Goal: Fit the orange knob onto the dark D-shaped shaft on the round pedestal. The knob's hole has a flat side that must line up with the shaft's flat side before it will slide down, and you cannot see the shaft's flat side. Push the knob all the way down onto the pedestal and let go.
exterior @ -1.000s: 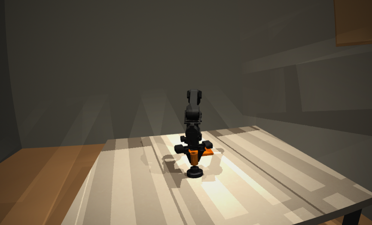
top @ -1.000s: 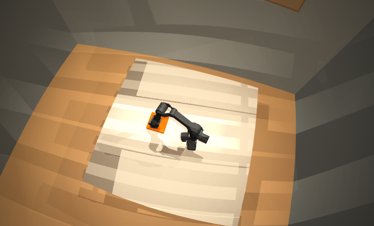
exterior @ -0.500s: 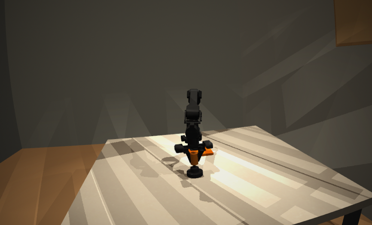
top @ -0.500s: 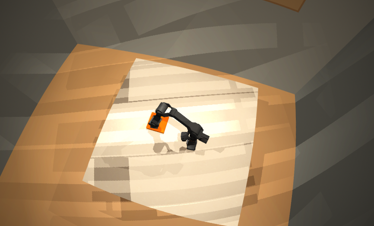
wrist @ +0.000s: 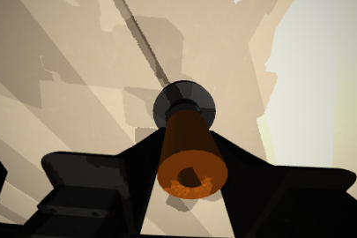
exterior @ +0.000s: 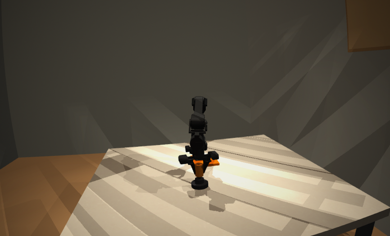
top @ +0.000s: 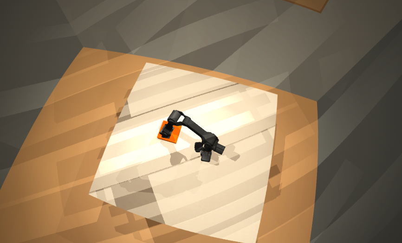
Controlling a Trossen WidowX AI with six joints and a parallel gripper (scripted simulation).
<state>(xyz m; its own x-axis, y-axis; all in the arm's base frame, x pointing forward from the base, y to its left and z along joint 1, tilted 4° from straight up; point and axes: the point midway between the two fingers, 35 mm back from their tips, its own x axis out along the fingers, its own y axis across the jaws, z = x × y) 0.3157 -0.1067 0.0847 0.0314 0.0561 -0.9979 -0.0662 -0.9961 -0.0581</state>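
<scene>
Right now the dark round pedestal is 4 cm below my gripper tip. From my gripper tip the other things lie so: orange knob: 2 cm above.
</scene>
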